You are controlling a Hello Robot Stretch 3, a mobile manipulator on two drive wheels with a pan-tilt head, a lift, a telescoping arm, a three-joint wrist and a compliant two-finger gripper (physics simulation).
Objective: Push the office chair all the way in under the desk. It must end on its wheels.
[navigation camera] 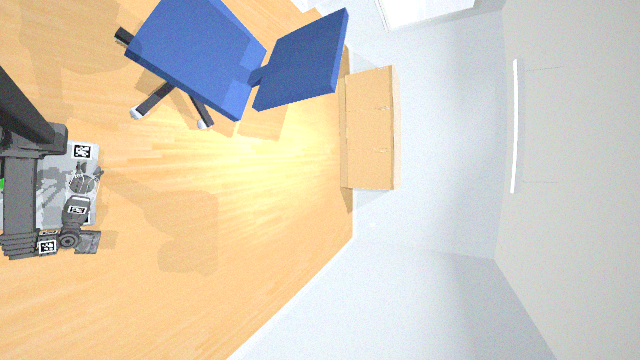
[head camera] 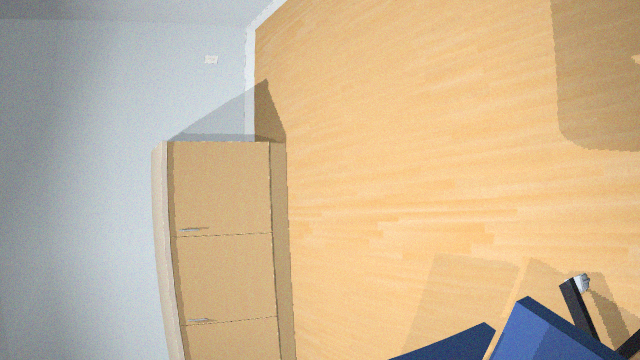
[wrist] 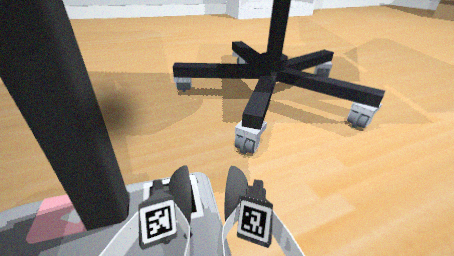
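Seen in the pictures: gripper, between the fingertips: (navigation camera: 92, 164); robot's base, origin of its link: (navigation camera: 81, 182).
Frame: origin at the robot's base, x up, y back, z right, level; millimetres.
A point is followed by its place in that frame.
Observation:
The blue office chair (head camera: 545, 335) @(y -429, x 470, z -397 mm) (navigation camera: 195, 55) @(y -283, x 470, z -546 mm) (wrist: 258, 102) stands upright on its wheels. Its seat and backrest show at the top left in the navigation camera view, and its black five-armed base with grey casters shows in the wrist view. In the head camera view it is cut off at the lower right. My gripper (navigation camera: 90, 170) @(y -30, x 232, z -78 mm) (wrist: 209, 184) @(y -30, x 232, z -78 mm) is partly open and empty, low over my own base. The nearest caster is beyond the fingertips in the wrist view, apart from them. The desk cannot be made out in these views.
A wooden cabinet (head camera: 225, 185) @(y -2674, x 466, z -261 mm) (navigation camera: 370, 125) @(y -2592, x 532, z -918 mm) stands against the wall, beyond the chair's backrest. My grey base (navigation camera: 55, 200) @(y 68, x 160, z 61 mm) (wrist: 207, 200) lies beneath the gripper. A thick black post (wrist: 65, 110) fills the left of the wrist view. White baseboard (wrist: 150, 9) runs along the back there.

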